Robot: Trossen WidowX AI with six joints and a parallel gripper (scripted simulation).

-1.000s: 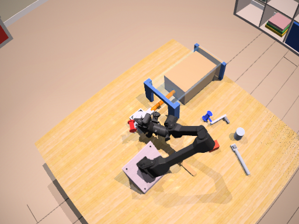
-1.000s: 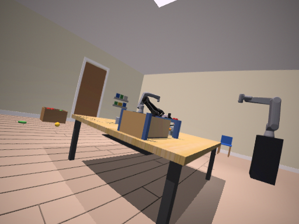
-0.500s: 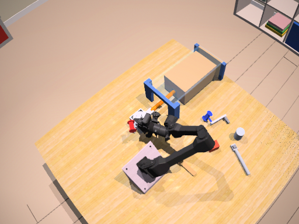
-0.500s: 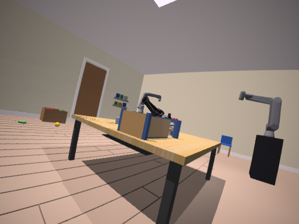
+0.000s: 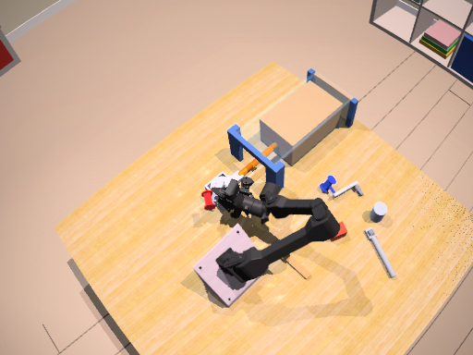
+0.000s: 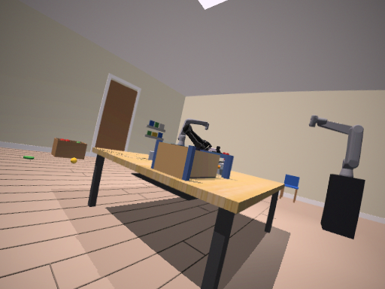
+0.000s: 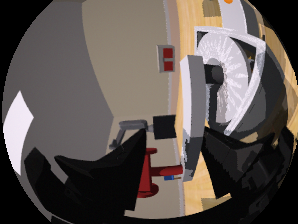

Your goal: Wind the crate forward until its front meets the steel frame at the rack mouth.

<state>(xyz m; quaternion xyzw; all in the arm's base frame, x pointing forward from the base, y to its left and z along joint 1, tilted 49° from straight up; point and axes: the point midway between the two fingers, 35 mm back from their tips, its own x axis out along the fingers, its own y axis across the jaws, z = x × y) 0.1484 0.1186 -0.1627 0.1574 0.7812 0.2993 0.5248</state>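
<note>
My gripper tip is 10 mm to the left of the crank handle and 10 mm above it. From my gripper tip the other things lie so: blue steel frame (210 mm ahead, 20 mm below, 10 mm to the left); winch (100 mm below, 30 mm ahead, 10 mm to the left); red knob (40 mm behind, 30 mm to the right, 20 mm above).
</note>
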